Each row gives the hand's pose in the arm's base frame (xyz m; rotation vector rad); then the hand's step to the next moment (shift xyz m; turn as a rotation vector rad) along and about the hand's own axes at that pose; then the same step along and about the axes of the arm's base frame.
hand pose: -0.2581 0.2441 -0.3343 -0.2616 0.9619 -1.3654
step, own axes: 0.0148 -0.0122 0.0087 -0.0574 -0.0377 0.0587
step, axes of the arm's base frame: -0.0038 -0.0194 0.0072 0.0202 0.0213 0.0854
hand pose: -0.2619 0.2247 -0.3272 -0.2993 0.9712 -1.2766
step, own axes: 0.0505 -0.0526 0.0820 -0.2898 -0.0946 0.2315
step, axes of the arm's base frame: 0.0249 -0.0873 0.0616 0.1172 0.1581 0.3283
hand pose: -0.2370 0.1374 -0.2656 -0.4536 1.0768 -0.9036
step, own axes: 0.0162 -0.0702 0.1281 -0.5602 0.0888 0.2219
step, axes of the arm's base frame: 0.0892 -0.0662 0.0963 0.1346 0.4841 0.3442
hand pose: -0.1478 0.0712 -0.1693 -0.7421 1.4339 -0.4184
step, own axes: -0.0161 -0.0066 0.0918 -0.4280 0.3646 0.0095
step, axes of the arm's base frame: 0.0890 0.0250 0.0137 -0.1041 0.5487 0.0658
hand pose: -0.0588 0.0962 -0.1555 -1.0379 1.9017 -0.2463
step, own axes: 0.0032 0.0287 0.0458 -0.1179 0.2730 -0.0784
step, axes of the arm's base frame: 0.0199 0.0263 -0.0430 -0.1901 0.2397 -0.0312
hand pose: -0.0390 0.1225 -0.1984 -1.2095 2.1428 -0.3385
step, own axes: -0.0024 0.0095 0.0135 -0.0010 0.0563 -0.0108
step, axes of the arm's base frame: 0.0032 0.0083 -0.0141 -0.0443 0.0304 -0.0200
